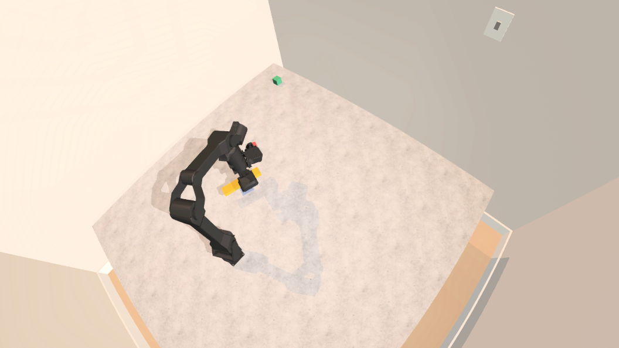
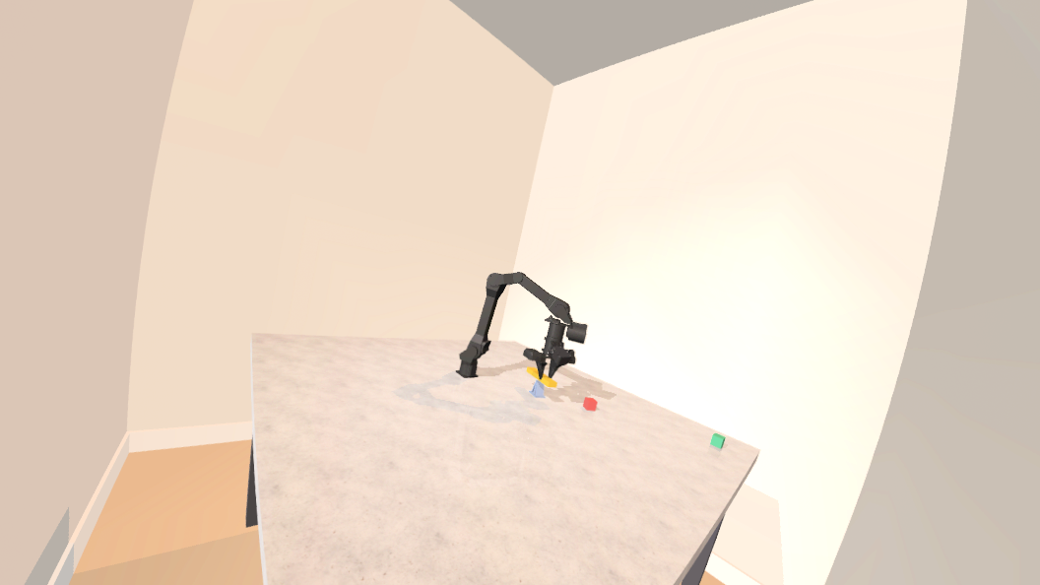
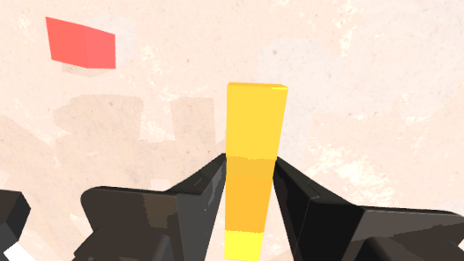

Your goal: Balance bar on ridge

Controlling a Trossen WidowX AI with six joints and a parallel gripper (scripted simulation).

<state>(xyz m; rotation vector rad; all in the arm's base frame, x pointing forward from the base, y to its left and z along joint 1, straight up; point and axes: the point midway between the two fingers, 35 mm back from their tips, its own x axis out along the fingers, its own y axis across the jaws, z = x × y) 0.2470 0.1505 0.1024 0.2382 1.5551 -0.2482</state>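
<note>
Right now my gripper tip is 30 mm past the yellow bar and 10 mm to the right of it. Round my gripper tip: red cube (120 mm to the left, 120 mm ahead, 50 mm below); green cube (490 mm ahead, 350 mm to the left, 50 mm below).
</note>
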